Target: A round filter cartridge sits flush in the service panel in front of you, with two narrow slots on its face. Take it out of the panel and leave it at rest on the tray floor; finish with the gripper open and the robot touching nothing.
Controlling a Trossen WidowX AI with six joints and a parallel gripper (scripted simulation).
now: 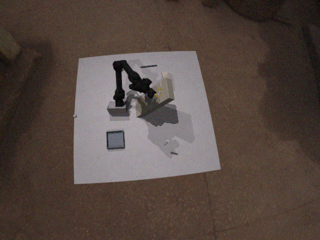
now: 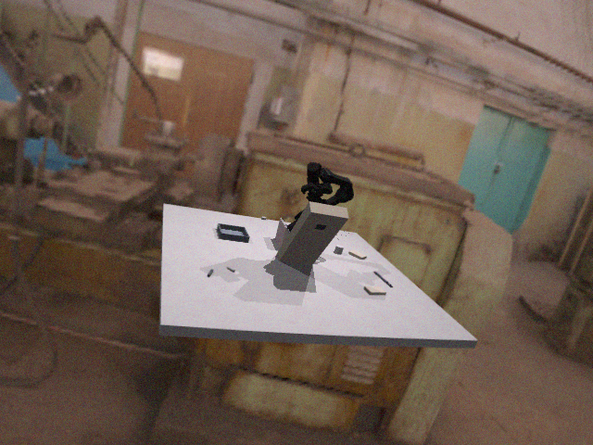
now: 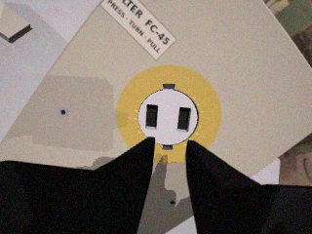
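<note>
My gripper tip is 40 mm short of the filter cartridge, 30 mm above it and 10 mm to the right of it. The rest, counted from my gripper tip: grey tray: 330 mm to the right, 330 mm behind, 300 mm below.
</note>
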